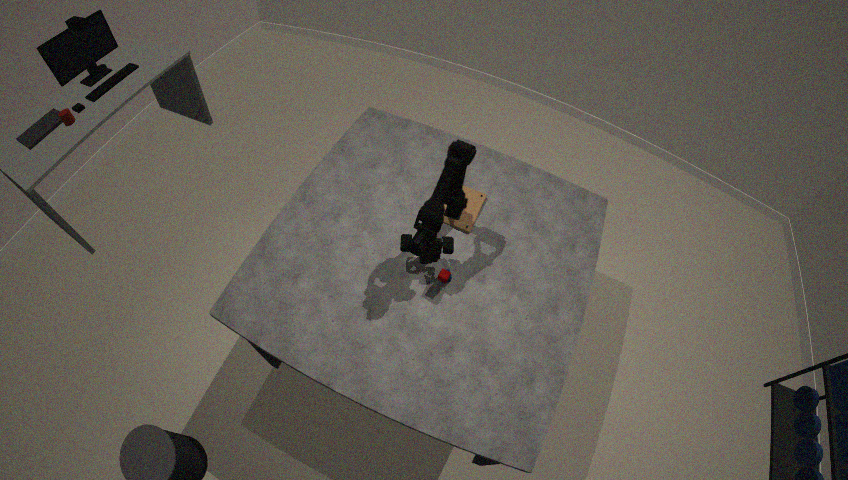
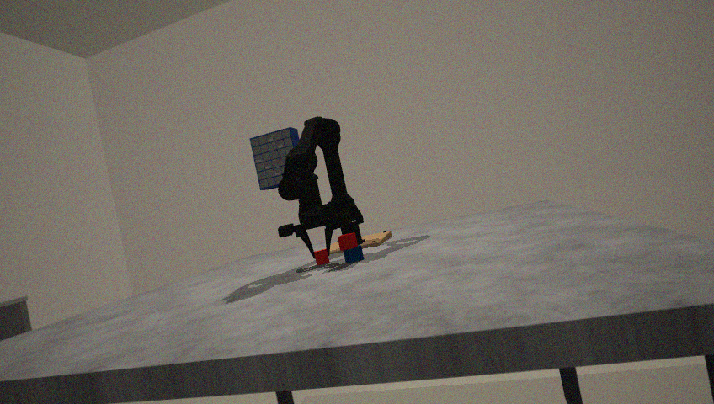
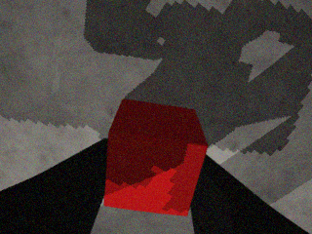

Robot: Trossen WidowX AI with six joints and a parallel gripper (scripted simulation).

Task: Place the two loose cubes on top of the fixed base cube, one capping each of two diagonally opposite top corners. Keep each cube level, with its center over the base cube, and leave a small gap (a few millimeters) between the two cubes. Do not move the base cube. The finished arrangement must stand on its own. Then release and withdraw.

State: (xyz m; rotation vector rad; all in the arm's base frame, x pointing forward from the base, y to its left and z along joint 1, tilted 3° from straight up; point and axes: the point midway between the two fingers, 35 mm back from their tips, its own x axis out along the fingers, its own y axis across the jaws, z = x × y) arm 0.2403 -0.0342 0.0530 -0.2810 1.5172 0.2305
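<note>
Now: gripper tip 10 cm to the right of the blue base cube and 5 cm short of it.
</note>
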